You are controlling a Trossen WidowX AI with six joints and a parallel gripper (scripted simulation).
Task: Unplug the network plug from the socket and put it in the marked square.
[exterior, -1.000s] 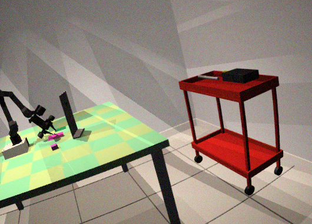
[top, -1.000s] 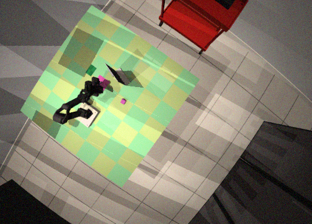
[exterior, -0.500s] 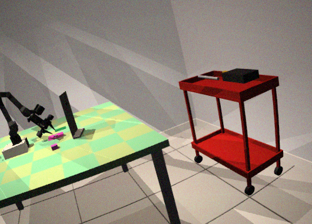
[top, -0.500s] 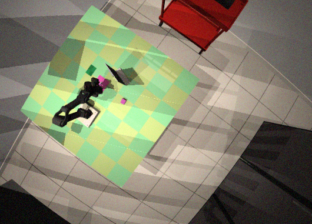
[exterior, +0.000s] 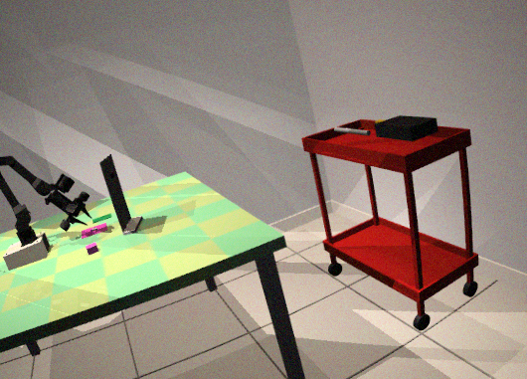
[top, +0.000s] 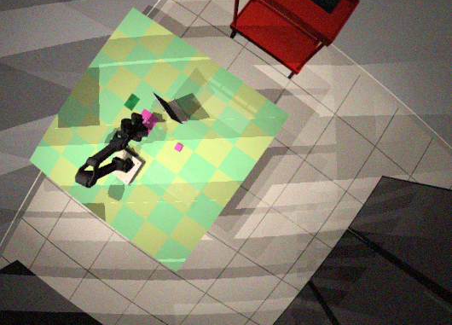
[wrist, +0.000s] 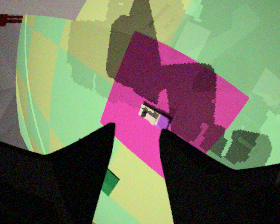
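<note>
Right now the network plug is 1 cm ahead of my gripper tip, 1 cm to the left of it and 4 cm below it. Round my gripper tip: upright panel: 18 cm ahead, 9 cm to the right, 9 cm above; magenta square: 1 cm ahead, 4 cm below.
</note>
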